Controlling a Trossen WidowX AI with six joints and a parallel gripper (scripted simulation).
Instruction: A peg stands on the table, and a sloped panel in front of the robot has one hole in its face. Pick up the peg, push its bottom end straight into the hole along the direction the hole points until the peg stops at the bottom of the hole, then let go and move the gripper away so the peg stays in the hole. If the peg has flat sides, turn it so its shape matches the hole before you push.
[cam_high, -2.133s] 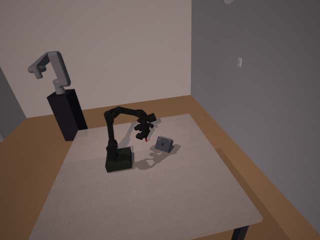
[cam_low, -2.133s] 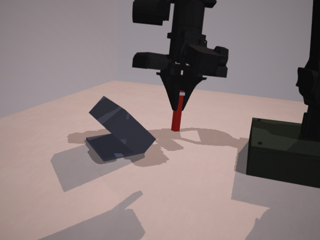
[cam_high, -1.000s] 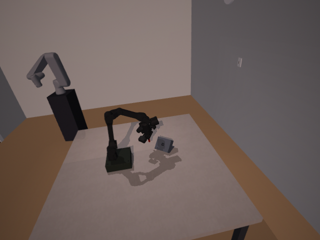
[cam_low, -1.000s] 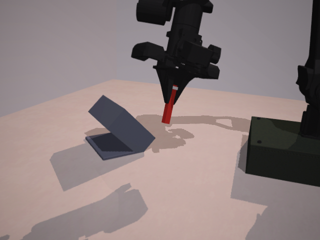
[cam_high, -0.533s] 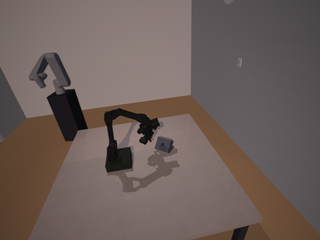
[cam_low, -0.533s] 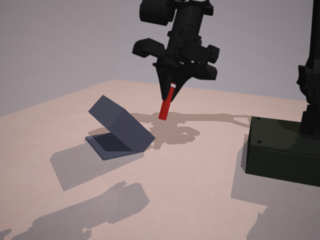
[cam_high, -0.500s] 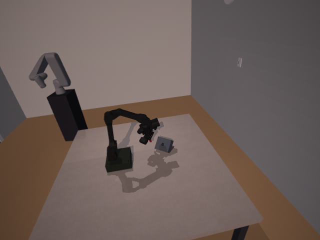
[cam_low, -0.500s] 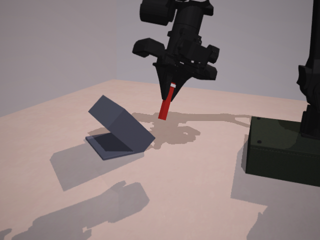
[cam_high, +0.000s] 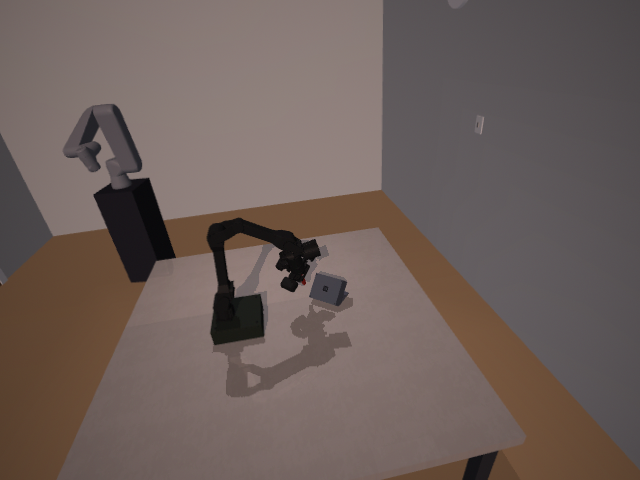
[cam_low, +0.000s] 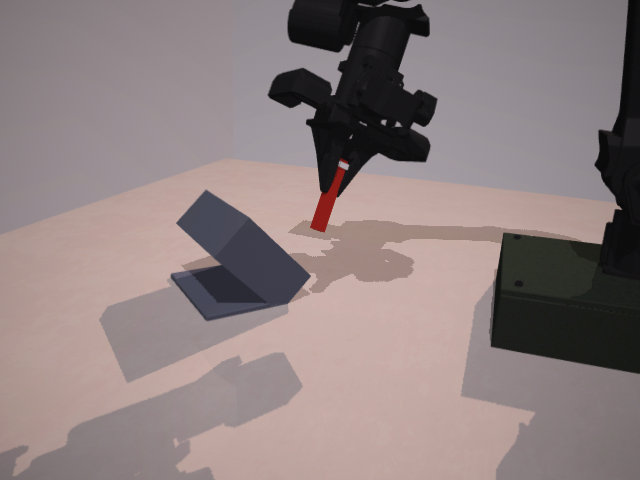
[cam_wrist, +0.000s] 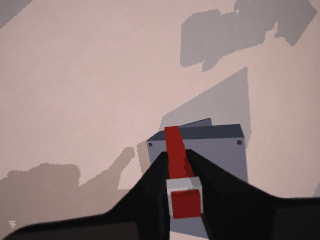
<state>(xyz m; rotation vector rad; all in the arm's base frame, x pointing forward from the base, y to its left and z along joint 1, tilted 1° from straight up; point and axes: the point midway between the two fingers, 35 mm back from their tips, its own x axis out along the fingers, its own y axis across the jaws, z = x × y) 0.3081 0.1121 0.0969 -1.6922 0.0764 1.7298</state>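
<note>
My gripper tip is 10 cm short of the sloped grey panel, 2 cm to the right of it and 8 cm above it. Round my gripper tip: red square peg 1 cm to the right, 1 cm above.
</note>
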